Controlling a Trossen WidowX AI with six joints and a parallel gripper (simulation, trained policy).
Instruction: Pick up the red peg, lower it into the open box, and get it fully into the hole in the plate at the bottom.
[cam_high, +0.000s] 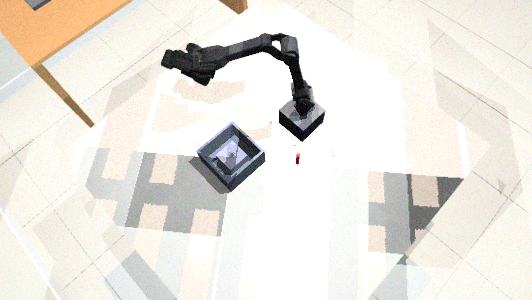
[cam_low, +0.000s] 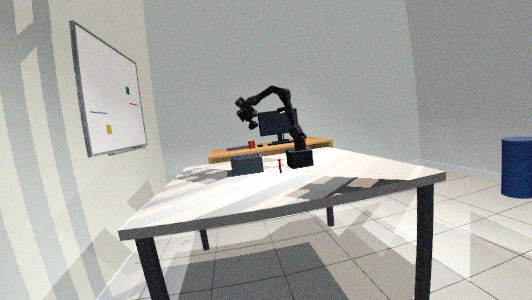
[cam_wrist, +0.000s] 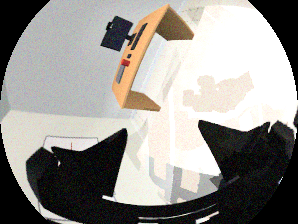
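My gripper tip is now 220 mm past the red peg, 470 mm to the right of it and 250 mm above it. From my gripper tip the other things lie so: pale plate (10 mm behind, 320 mm to the left, 240 mm below); grey-blue box (10 mm behind, 320 mm to the left, 260 mm below).
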